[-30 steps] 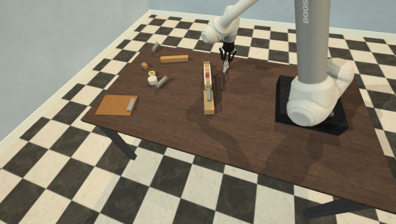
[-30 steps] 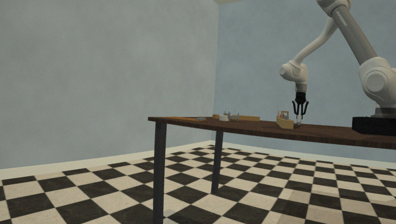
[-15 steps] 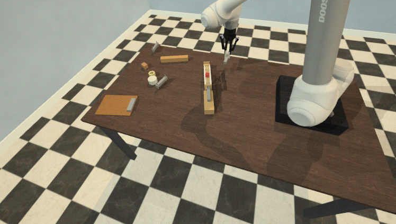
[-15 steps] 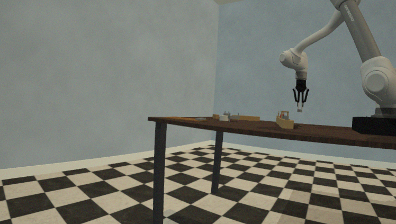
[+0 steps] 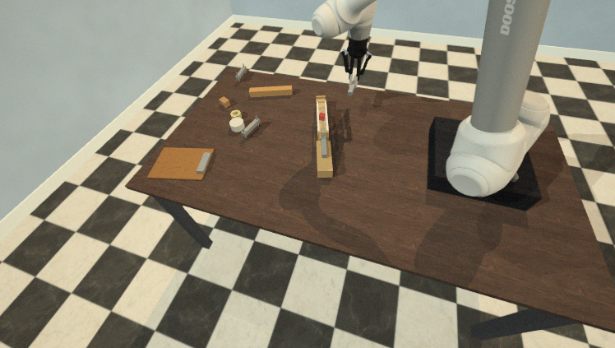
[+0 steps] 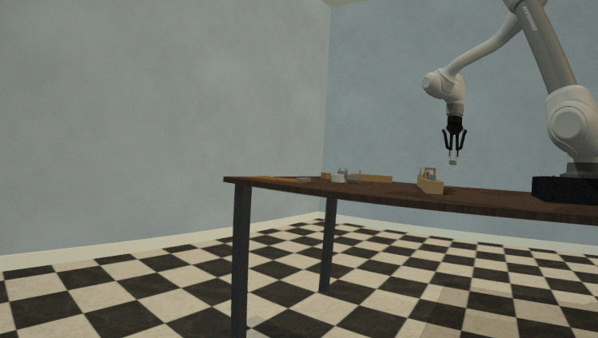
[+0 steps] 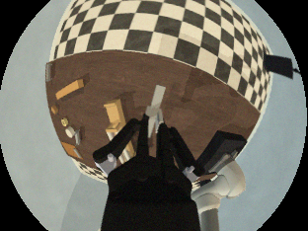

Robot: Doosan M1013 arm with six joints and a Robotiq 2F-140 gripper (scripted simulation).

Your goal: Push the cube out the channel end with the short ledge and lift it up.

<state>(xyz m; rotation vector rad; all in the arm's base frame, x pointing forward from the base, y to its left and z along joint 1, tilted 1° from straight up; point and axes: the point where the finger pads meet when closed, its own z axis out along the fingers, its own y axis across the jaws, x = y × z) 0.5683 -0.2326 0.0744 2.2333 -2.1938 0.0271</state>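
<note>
Right now my hand is 21 cm to the right of the wooden channel, 10 cm above it and 8 cm short of it. From my hand the other things lie so: red cube: 18 cm to the left, 9 cm below, 9 cm ahead; then grey piece: 3 cm below; then wooden bar: 43 cm ahead, 13 cm below, 4 cm to the left.
</note>
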